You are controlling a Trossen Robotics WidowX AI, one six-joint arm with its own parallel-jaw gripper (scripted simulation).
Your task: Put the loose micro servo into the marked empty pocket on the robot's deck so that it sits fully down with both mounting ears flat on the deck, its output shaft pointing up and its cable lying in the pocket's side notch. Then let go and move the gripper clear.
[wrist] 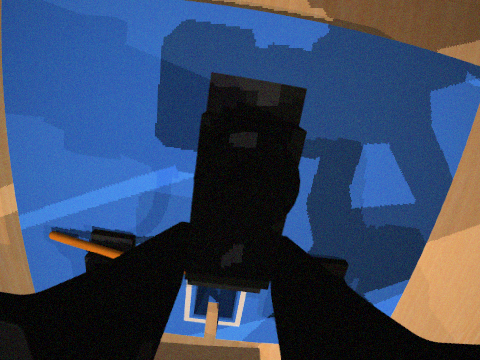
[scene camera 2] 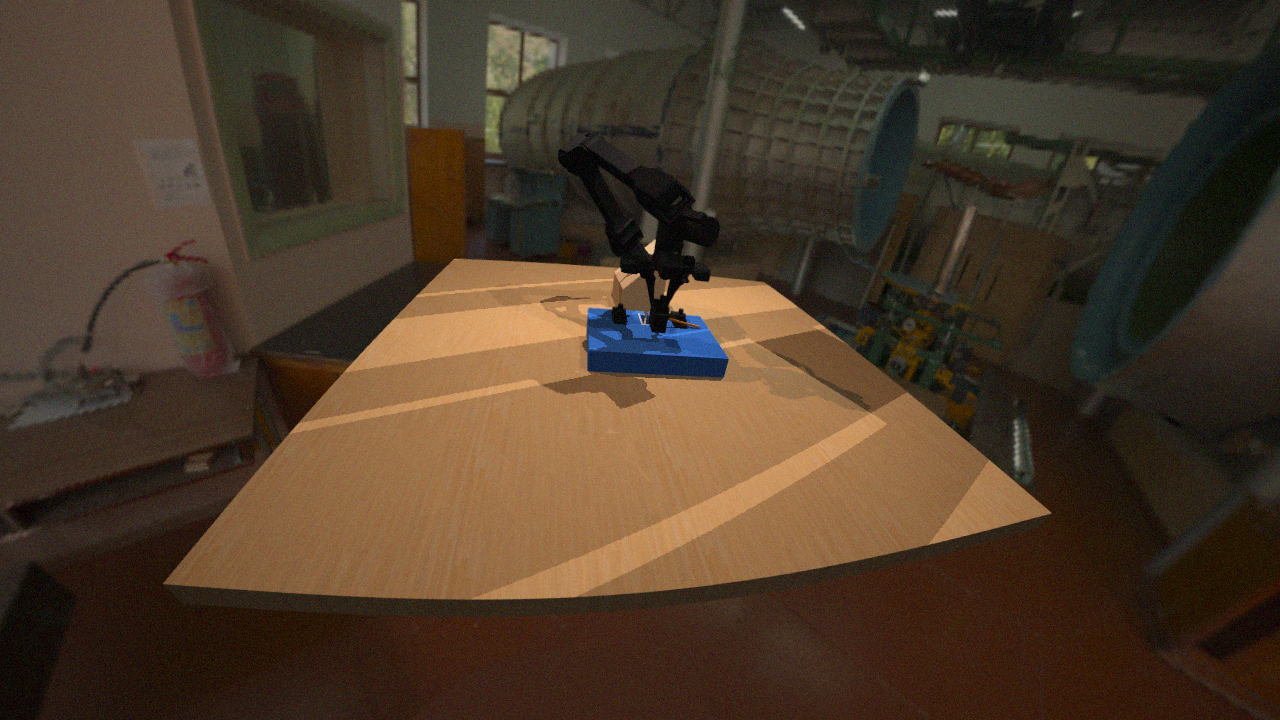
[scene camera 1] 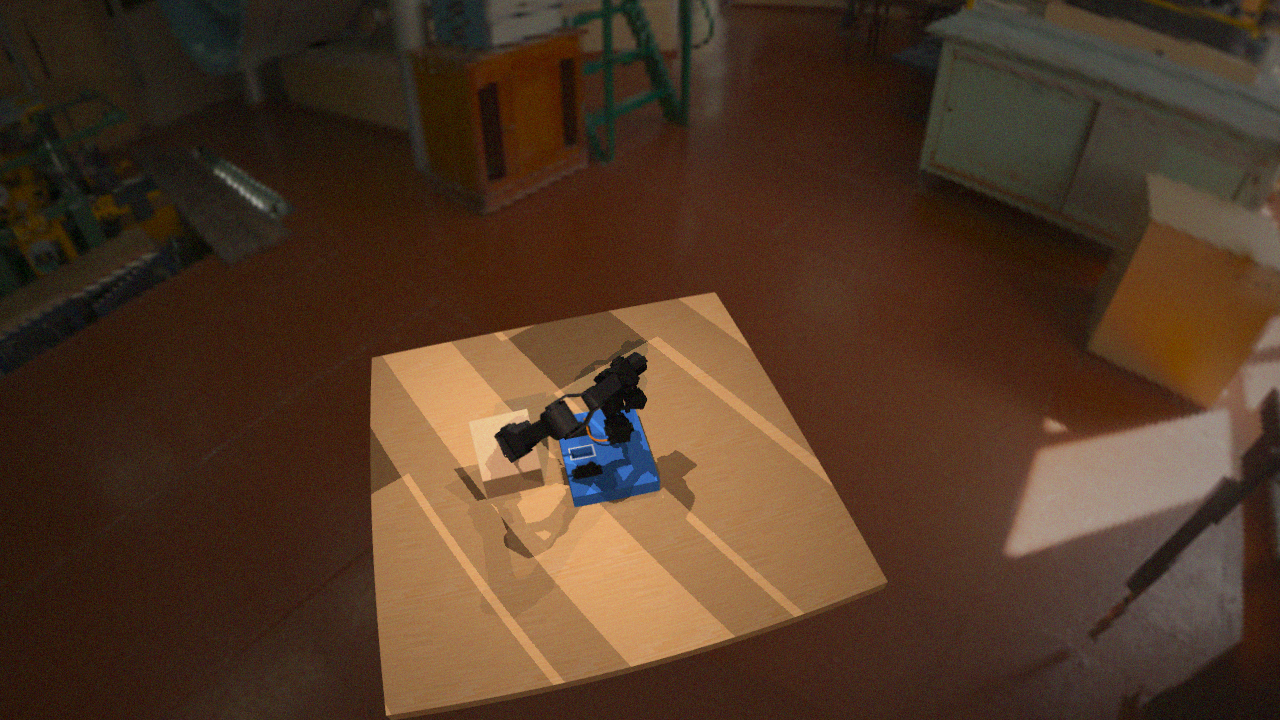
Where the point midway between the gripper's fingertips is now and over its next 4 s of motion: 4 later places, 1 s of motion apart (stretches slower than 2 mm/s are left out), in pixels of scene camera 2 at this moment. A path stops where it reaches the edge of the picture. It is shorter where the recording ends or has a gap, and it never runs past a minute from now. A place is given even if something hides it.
The gripper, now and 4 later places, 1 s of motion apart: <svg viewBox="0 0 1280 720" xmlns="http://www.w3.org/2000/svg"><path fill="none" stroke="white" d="M658 305L652 289L650 296L649 304L648 313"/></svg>
